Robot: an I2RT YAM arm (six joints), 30 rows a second.
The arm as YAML. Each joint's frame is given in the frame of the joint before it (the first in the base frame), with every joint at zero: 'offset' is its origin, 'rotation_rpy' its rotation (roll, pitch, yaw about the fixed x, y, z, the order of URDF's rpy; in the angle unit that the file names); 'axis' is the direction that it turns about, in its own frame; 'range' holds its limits. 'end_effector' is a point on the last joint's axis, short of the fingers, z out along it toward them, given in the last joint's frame.
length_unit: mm
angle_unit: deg
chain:
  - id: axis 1
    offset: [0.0, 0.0, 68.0]
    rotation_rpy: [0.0, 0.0, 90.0]
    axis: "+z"
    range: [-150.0, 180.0]
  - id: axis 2
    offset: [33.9, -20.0, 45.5]
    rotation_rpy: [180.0, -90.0, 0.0]
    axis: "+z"
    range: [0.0, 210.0]
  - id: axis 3
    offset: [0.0, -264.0, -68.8]
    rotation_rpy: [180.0, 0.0, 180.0]
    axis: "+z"
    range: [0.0, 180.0]
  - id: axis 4
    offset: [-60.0, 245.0, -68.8]
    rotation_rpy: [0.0, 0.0, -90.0]
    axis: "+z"
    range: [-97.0, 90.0]
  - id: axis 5
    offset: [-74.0, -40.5, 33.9]
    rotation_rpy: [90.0, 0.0, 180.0]
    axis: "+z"
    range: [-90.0, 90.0]
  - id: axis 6
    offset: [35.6, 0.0, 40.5]
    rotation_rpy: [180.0, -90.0, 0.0]
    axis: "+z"
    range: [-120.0, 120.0]
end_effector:
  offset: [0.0, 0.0, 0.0]
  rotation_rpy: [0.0, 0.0, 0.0]
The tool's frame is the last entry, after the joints.
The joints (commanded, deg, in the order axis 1, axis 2, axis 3, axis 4, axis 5, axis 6), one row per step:
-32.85, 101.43, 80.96, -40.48, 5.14, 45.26
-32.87, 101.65, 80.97, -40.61, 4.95, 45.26
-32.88, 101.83, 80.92, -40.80, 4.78, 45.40
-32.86, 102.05, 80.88, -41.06, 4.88, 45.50
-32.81, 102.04, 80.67, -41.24, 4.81, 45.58
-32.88, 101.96, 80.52, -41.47, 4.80, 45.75
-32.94, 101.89, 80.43, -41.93, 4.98, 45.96
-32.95, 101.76, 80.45, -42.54, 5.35, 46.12
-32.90, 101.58, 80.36, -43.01, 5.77, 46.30
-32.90, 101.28, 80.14, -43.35, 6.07, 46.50
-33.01, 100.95, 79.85, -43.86, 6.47, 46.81
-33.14, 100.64, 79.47, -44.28, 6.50, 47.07
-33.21, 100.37, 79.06, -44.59, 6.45, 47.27
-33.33, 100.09, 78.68, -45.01, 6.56, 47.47
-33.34, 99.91, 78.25, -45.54, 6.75, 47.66
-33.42, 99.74, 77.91, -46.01, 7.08, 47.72
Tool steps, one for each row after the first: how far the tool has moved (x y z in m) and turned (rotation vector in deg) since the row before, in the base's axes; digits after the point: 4 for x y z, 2 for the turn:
0.0003, -0.0002, -0.0014, 0.32, 0.20, 0.07
0.0000, 0.0000, -0.0016, 0.40, 0.23, -0.05
0.0000, 0.0001, -0.0018, 0.24, 0.45, -0.11
-0.0005, 0.0007, -0.0012, 0.29, 0.26, 0.01
-0.0010, 0.0001, -0.0005, 0.23, 0.19, -0.22
-0.0012, 0.0002, -0.0004, 0.20, 0.42, -0.33
-0.0012, 0.0005, 0.0004, 0.02, 0.52, -0.32
-0.0012, 0.0008, 0.0003, -0.05, 0.47, -0.29
-0.0016, 0.0008, 0.0004, -0.02, 0.30, -0.31
-0.0024, 0.0005, 0.0001, 0.04, 0.49, -0.56
-0.0024, 0.0005, -0.0004, 0.32, 0.34, -0.38
-0.0020, 0.0008, -0.0007, 0.34, 0.29, -0.23
-0.0023, 0.0005, -0.0006, 0.26, 0.43, -0.35
-0.0021, 0.0011, -0.0015, 0.33, 0.69, -0.26
-0.0021, 0.0005, -0.0011, 0.11, 0.68, -0.26

